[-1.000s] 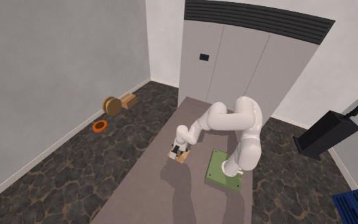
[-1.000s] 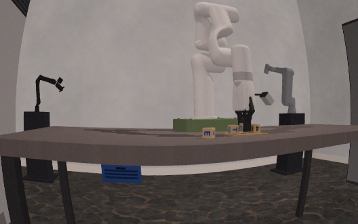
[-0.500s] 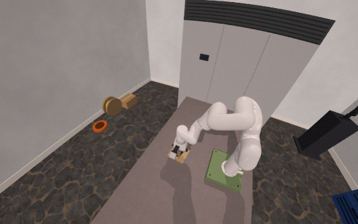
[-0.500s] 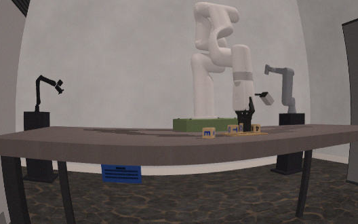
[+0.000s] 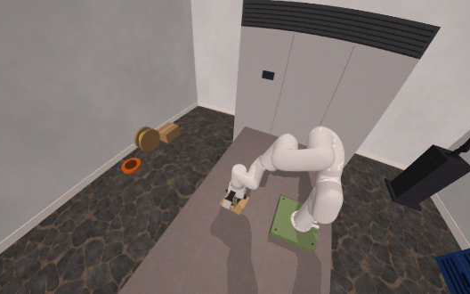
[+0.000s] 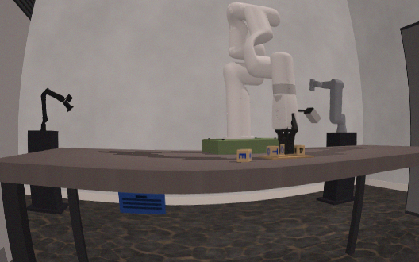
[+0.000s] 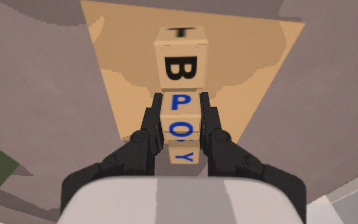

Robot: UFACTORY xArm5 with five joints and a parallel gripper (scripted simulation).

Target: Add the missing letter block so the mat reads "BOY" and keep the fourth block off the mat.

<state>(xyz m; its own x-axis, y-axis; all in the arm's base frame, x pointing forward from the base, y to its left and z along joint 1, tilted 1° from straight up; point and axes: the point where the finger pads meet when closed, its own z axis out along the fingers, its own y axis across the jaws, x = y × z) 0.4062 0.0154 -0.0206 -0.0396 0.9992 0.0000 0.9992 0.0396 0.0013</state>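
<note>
Right now my hand is 30 mm above the tan mat.
</note>
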